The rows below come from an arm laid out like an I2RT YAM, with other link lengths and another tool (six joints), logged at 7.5 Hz.
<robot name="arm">
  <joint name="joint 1" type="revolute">
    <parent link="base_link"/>
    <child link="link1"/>
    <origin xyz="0 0 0.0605"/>
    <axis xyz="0 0 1"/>
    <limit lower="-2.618" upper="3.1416"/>
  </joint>
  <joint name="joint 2" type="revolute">
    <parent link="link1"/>
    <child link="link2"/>
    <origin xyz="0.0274 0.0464 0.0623"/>
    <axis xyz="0 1 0"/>
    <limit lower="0" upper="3.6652"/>
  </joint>
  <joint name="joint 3" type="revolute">
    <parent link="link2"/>
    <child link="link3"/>
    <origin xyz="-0.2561 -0.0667 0"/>
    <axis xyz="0 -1 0"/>
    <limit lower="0" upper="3.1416"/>
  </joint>
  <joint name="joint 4" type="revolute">
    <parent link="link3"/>
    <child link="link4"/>
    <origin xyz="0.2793 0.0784 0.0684"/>
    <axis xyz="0 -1 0"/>
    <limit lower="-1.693" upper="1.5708"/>
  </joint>
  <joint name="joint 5" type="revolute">
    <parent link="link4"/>
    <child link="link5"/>
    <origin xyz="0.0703 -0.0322 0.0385"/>
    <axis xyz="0 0 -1"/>
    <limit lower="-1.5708" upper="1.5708"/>
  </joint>
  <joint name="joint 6" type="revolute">
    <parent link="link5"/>
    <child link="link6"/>
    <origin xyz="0.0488 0 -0.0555"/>
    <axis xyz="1 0 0"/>
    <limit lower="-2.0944" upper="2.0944"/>
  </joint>
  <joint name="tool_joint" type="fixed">
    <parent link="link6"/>
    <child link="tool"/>
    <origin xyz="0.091 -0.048 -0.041" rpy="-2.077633 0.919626 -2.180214"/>
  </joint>
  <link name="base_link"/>
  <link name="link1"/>
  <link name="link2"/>
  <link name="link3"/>
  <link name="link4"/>
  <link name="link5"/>
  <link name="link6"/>
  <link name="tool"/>
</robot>
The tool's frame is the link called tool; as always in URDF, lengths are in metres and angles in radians.
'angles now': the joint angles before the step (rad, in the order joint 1, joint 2, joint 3, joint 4, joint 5, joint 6). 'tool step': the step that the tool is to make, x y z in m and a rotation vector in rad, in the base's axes. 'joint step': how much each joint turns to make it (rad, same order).
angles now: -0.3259, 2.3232, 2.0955, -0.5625, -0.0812, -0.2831
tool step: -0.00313, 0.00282, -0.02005, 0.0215, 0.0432, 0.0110
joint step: 0.0000, 0.0247, -0.0094, -0.0140, -0.0123, -0.0035
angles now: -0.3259, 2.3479, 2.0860, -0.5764, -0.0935, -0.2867
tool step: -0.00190, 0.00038, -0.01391, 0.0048, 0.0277, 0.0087
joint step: -0.0007, 0.0181, -0.0088, -0.0018, -0.0029, -0.0100
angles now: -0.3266, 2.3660, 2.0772, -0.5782, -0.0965, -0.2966
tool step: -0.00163, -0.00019, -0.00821, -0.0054, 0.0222, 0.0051
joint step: 0.0009, 0.0131, -0.0019, -0.0054, 0.0067, -0.0111
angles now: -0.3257, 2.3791, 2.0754, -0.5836, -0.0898, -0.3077
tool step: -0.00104, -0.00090, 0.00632, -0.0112, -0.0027, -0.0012
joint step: 0.0003, -0.0111, 0.0001, -0.0055, 0.0085, -0.0051
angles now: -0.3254, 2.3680, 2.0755, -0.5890, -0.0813, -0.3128
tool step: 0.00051, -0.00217, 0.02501, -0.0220, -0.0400, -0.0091
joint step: -0.0004, -0.0399, 0.0039, 0.0013, 0.0118, 0.0013
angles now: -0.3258, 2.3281, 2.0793, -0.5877, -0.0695, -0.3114
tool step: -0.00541, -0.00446, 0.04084, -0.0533, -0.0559, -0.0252
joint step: 0.0000, -0.0763, -0.0136, 0.0071, 0.0409, -0.0046
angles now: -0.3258, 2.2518, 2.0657, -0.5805, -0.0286, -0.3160
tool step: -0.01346, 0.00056, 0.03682, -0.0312, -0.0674, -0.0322
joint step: -0.0001, -0.1112, -0.0758, 0.0387, 0.0293, 0.0155
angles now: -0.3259, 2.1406, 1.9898, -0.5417, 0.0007, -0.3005
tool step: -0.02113, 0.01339, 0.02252, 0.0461, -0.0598, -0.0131
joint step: 0.0007, -0.1346, -0.1221, 0.0302, -0.0282, 0.0578
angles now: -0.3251, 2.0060, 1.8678, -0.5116, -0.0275, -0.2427
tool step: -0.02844, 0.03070, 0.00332, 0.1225, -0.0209, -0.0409
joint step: 0.0232, -0.1311, -0.1331, -0.0105, -0.0243, 0.1366
